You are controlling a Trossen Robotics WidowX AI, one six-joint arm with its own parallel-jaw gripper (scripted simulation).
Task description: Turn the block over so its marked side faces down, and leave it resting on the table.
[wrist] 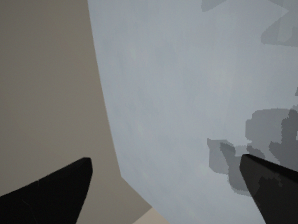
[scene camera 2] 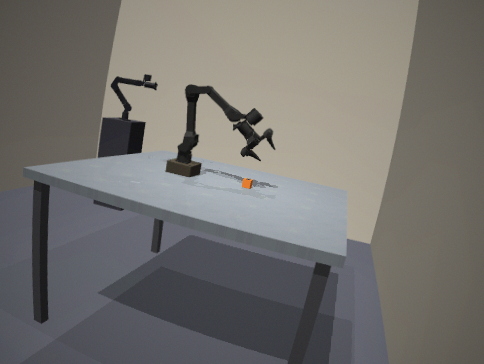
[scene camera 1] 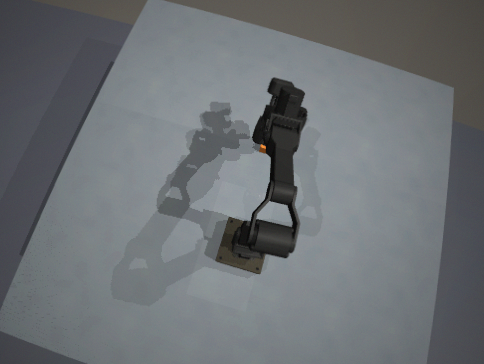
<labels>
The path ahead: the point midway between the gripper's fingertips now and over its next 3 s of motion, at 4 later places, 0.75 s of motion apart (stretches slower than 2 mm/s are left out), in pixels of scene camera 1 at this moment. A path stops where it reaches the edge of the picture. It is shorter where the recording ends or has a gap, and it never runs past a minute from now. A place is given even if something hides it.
My gripper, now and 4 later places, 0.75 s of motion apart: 266, 102; 271, 130; 268, 140; 267, 143; 267, 142
</labels>
